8 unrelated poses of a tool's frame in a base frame.
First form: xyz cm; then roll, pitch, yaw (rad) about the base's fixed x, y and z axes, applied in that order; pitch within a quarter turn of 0, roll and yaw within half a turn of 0.
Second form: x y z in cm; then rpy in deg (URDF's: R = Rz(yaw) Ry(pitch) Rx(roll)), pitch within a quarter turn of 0, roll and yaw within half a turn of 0. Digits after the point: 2 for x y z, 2 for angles.
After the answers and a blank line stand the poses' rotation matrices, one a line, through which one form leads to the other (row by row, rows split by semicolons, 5 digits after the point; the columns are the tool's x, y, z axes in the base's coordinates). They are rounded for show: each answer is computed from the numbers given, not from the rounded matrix.
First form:
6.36 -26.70 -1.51 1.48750 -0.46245 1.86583
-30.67 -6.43 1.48 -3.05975 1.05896 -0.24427
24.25 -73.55 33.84 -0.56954 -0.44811 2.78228
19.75 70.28 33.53 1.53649 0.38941 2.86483
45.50 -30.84 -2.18 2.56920 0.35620 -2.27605
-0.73 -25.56 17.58 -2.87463 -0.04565 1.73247
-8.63 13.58 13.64 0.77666 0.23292 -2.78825
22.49 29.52 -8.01 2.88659 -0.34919 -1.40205
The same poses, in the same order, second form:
6.36 -26.70 -1.51 85.23 -26.50 106.90
-30.67 -6.43 1.48 -175.31 60.67 -14.00
24.25 -73.55 33.84 -32.63 -25.67 159.41
19.75 70.28 33.53 88.03 22.31 164.14
45.50 -30.84 -2.18 147.20 20.41 -130.41
-0.73 -25.56 17.58 -164.70 -2.62 99.26
-8.63 13.58 13.64 44.50 13.35 -159.75
22.49 29.52 -8.01 165.39 -20.01 -80.33

-0.26023 0.04967 0.96427; 0.85629 -0.44958 0.25425; 0.44614 0.89186 0.07446
0.47524 -0.31020 -0.82336; -0.11845 -0.94983 0.28947; -0.87185 -0.04004 -0.48814
-0.84371 -0.51484 0.15196; 0.31691 -0.70622 -0.63311; 0.43326 -0.48600 0.75900
-0.88993 -0.37435 0.26056; 0.25279 0.07068 0.96494; -0.37964 0.92459 0.03173
-0.60754 -0.76252 -0.22242; -0.71365 0.40108 0.57431; -0.34872 0.50765 -0.78784
-0.16080 0.95006 -0.26745; 0.98593 0.16715 0.00098; 0.04563 -0.26353 -0.96357
-0.91289 0.09503 -0.39700; -0.33669 -0.72518 0.60063; -0.23082 0.68197 0.69400
0.15781 -0.96841 -0.19306; -0.92630 -0.07744 -0.36873; 0.34214 0.23702 -0.90926

